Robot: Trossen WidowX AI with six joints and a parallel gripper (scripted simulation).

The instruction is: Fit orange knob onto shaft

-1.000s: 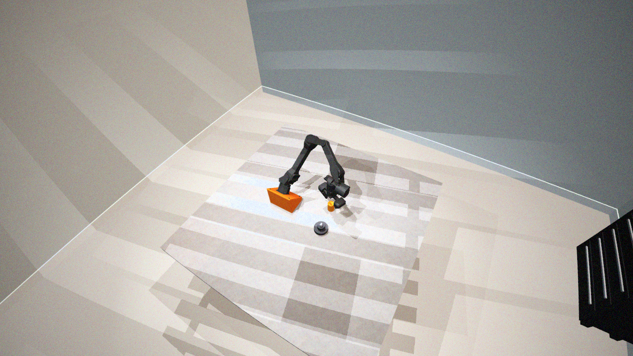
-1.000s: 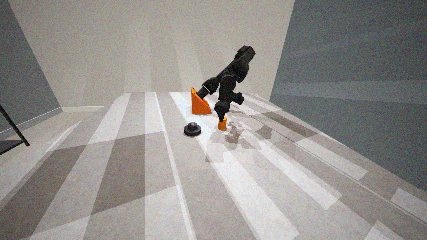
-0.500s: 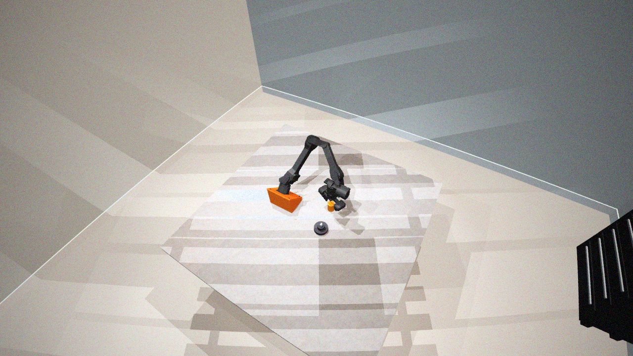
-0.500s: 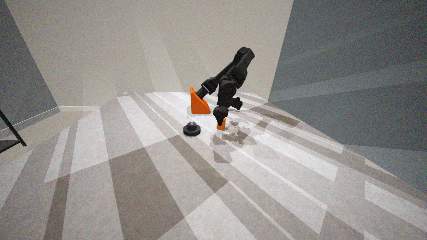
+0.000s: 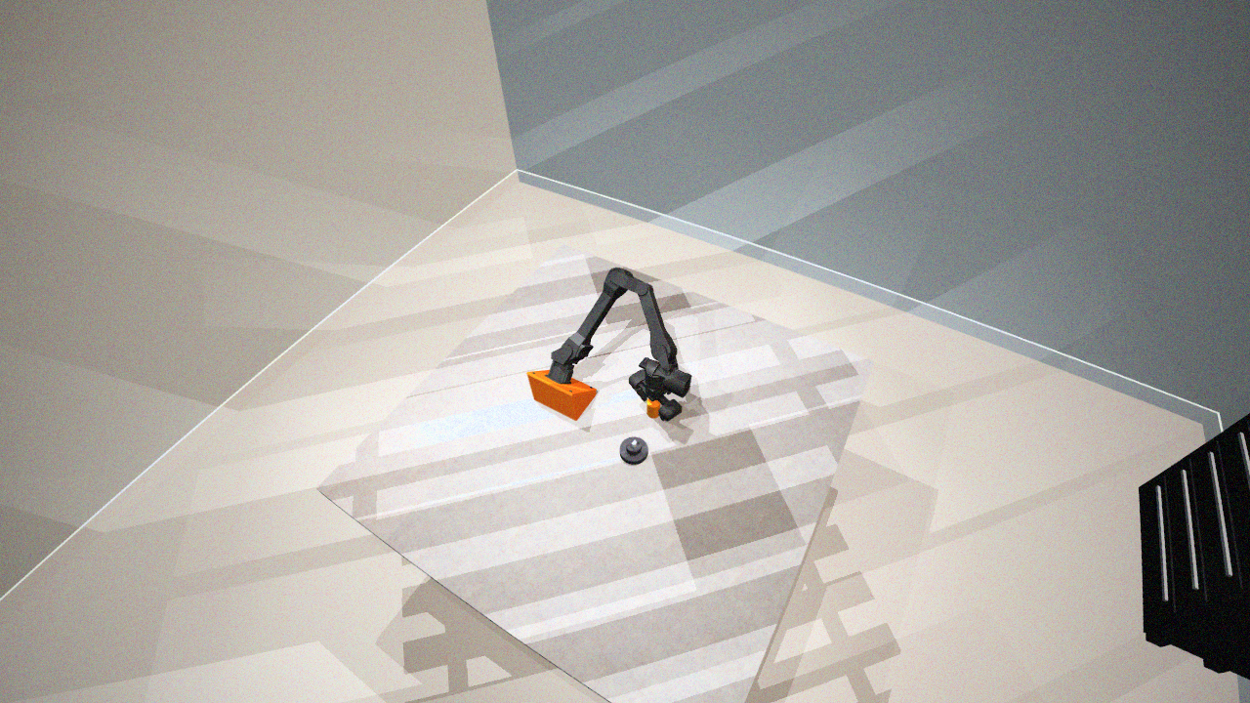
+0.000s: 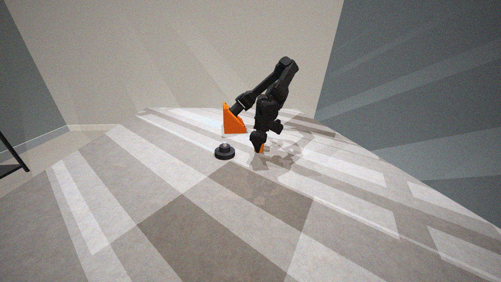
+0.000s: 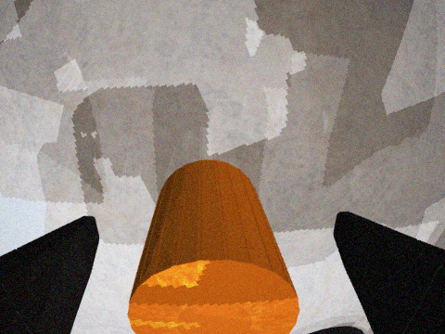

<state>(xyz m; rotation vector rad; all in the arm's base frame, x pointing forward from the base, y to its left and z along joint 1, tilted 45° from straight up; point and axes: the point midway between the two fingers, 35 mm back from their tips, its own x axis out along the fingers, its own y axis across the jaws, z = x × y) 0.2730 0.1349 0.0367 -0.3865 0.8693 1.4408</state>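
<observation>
My gripper tip is now 15 cm to the left of the round dark pedestal, 3 cm short of it and 1 cm below it. Also, from my gripper tip: orange knob 3 cm above.
</observation>
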